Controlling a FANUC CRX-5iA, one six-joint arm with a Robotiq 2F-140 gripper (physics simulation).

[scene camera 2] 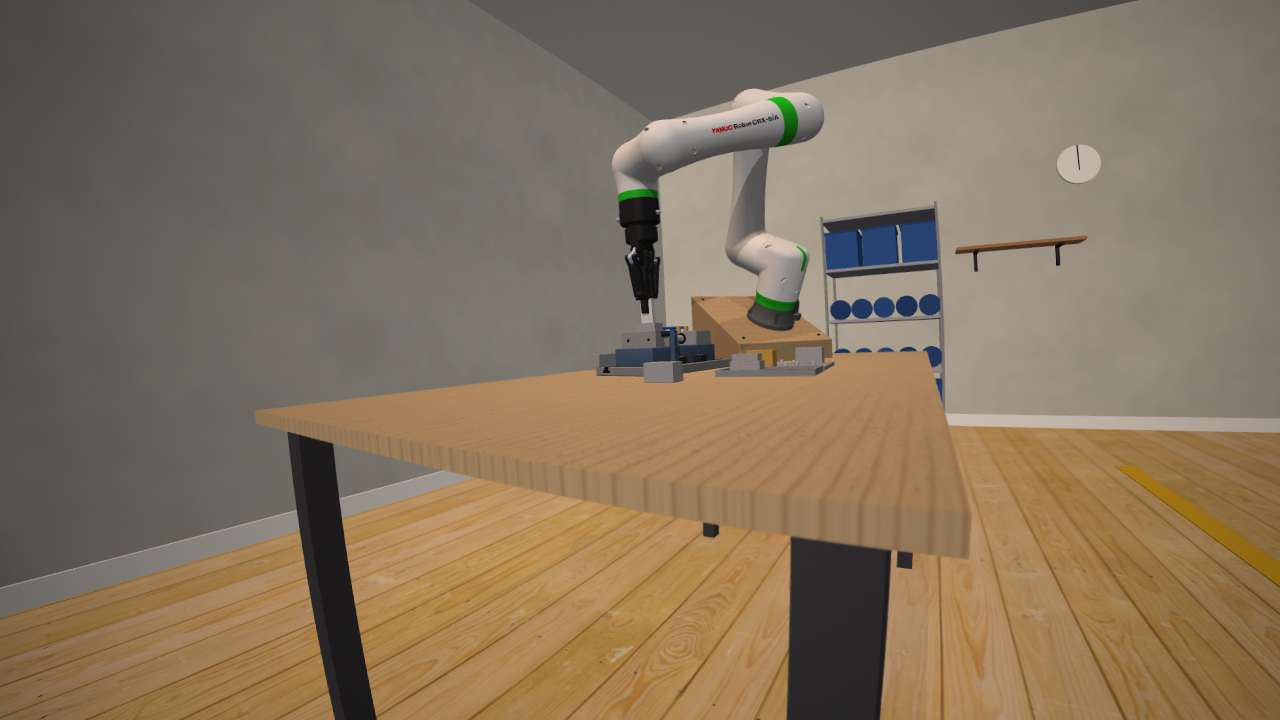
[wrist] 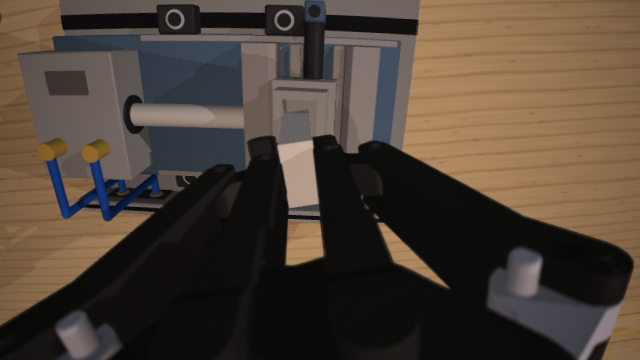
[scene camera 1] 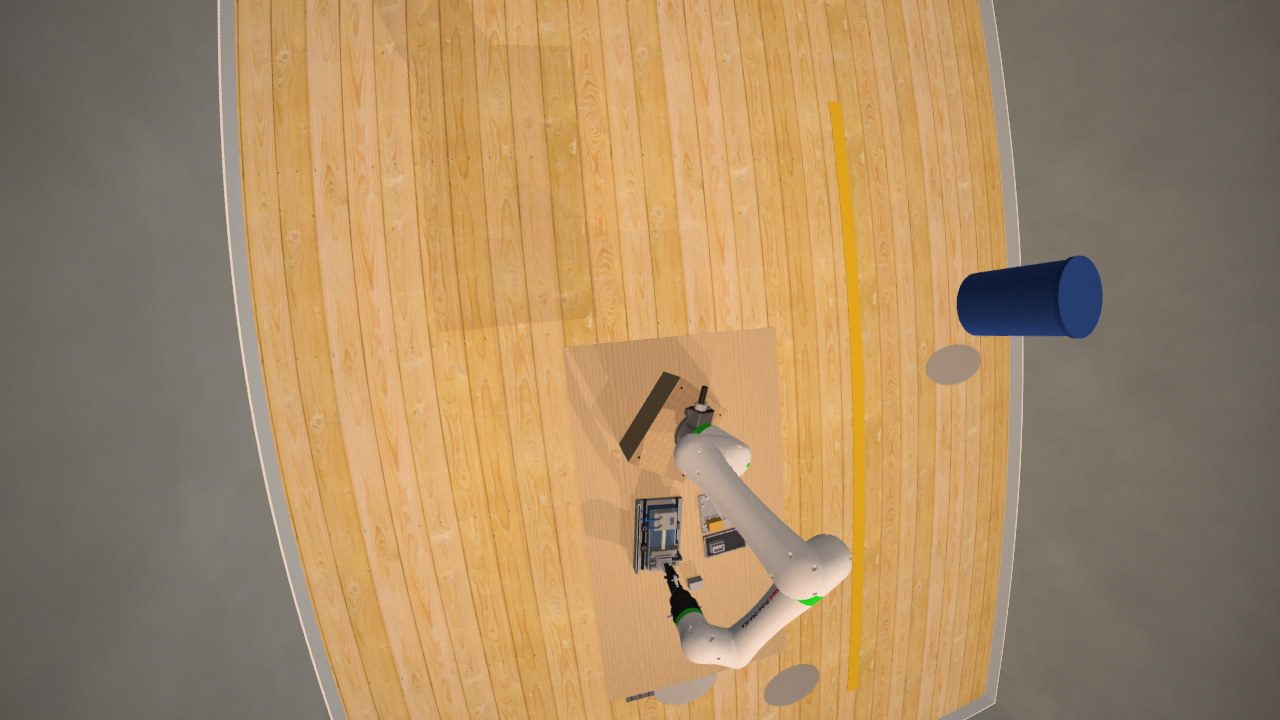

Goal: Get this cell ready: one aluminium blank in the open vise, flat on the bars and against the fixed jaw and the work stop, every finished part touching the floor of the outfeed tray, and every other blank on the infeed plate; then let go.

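Frame: origin at the arm's base, x ahead, y down, z left, level; centimetres.
Where they show: gripper, fingertip midpoint: [scene camera 2: 649, 328] [wrist: 300, 134] [scene camera 1: 663, 560]; arm's base, link origin: [scene camera 2: 770, 320] [scene camera 1: 690, 431].
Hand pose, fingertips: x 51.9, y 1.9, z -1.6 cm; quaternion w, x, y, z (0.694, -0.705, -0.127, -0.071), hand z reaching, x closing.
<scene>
Things, the pixels of their top centre, and the offset from my fingertips. "spot": a spot on its surface instead.
- vise, top centre: [wrist: 204, 131] [scene camera 2: 665, 330] [scene camera 1: 663, 545] dx -6.3, dy +0.5, dz -0.8 cm
- grey part with a stepped pocket, top centre: [wrist: 301, 136] [scene camera 2: 649, 323] [scene camera 1: 665, 563] dx +0.1, dy -1.3, dz +0.3 cm
- work stop, top centre: [wrist: 313, 51] dx +0.1, dy +0.8, dz +5.1 cm
- plain grey block, top centre: [scene camera 2: 662, 362] [scene camera 1: 696, 586] dx +15.9, dy +6.8, dz +19.0 cm
- part, top centre: [scene camera 2: 746, 353] [scene camera 1: 718, 548] dx -1.5, dy +6.3, dz +25.6 cm
- dark outfeed tray, surface spot: [scene camera 1: 737, 539] spot: dx -3.8, dy +9.8, dz +35.5 cm
- infeed plate, top centre: [scene camera 1: 722, 510] dx -17.1, dy +9.6, dz +25.7 cm
- yellow block, top centre: [scene camera 2: 760, 350] [scene camera 1: 716, 526] dx -11.7, dy +6.0, dz +22.5 cm
- vise unit's grey cylinder box, surface spot: [wrist: 82, 115] spot: dx -15.1, dy +0.8, dz -1.0 cm
The gripper [scene camera 1: 666, 567] [scene camera 2: 644, 304] [wrist: 295, 142] is shut on a narrow light-grey bar [scene camera 2: 647, 317] [wrist: 301, 175], which points down over the vise [scene camera 1: 663, 516] [scene camera 2: 642, 356] [wrist: 190, 65]. A grey part with a stepped pocket [wrist: 325, 107] lies between the moving jaw [wrist: 257, 90] and the fixed jaw [wrist: 364, 90], below the work stop [wrist: 314, 50] in the wrist view. The bar's lower end overlaps its pocket; contact is hidden. A plain grey block [scene camera 1: 695, 582] [scene camera 2: 662, 371] lies on the table beside the vise. A part [scene camera 1: 718, 545] is in the dark outfeed tray [scene camera 1: 737, 539].
The infeed plate [scene camera 1: 705, 512] with a yellow block [scene camera 1: 714, 522] [scene camera 2: 765, 357] is beside the vise, partly under the arm. The vise unit's grey cylinder box [wrist: 82, 115] carries blue hoses [wrist: 102, 192]. The wooden robot stand [scene camera 2: 716, 322] rises behind.
</scene>
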